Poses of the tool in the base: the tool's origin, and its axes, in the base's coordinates. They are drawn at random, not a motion.
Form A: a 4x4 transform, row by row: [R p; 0 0 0 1], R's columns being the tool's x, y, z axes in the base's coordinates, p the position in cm. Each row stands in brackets.
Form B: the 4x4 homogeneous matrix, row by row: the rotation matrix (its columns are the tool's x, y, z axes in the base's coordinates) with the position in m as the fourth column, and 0 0 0 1 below. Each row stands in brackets. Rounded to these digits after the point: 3 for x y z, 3 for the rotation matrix.
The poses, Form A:
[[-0.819 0.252 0.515 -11.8], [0.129 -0.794 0.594 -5.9], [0.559 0.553 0.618 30.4], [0 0 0 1]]
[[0.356 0.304 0.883 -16.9], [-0.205 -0.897 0.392 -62.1], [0.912 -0.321 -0.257 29.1], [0 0 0 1]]
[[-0.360 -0.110 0.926 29.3], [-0.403 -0.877 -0.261 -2.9], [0.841 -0.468 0.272 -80.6], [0 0 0 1]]
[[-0.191 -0.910 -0.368 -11.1], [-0.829 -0.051 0.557 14.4], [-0.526 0.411 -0.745 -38.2], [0 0 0 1]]
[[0.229 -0.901 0.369 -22.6], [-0.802 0.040 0.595 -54.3], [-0.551 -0.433 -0.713 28.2], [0 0 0 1]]
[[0.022 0.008 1.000 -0.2], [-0.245 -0.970 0.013 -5.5], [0.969 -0.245 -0.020 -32.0], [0 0 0 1]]
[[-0.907 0.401 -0.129 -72.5], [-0.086 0.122 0.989 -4.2], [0.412 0.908 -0.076 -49.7], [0 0 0 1]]
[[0.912 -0.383 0.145 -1.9], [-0.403 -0.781 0.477 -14.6], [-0.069 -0.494 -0.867 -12.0], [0 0 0 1]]
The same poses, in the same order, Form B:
[[-0.819 0.252 0.515 -0.118], [0.129 -0.794 0.594 -0.059], [0.559 0.553 0.618 0.304], [0 0 0 1]]
[[0.356 0.304 0.883 -0.169], [-0.205 -0.897 0.392 -0.621], [0.912 -0.321 -0.257 0.291], [0 0 0 1]]
[[-0.360 -0.110 0.926 0.293], [-0.403 -0.877 -0.261 -0.029], [0.841 -0.468 0.272 -0.806], [0 0 0 1]]
[[-0.191 -0.910 -0.368 -0.111], [-0.829 -0.051 0.557 0.144], [-0.526 0.411 -0.745 -0.382], [0 0 0 1]]
[[0.229 -0.901 0.369 -0.226], [-0.802 0.040 0.595 -0.543], [-0.551 -0.433 -0.713 0.282], [0 0 0 1]]
[[0.022 0.008 1.000 -0.002], [-0.245 -0.970 0.013 -0.055], [0.969 -0.245 -0.020 -0.320], [0 0 0 1]]
[[-0.907 0.401 -0.129 -0.725], [-0.086 0.122 0.989 -0.042], [0.412 0.908 -0.076 -0.497], [0 0 0 1]]
[[0.912 -0.383 0.145 -0.019], [-0.403 -0.781 0.477 -0.146], [-0.069 -0.494 -0.867 -0.120], [0 0 0 1]]

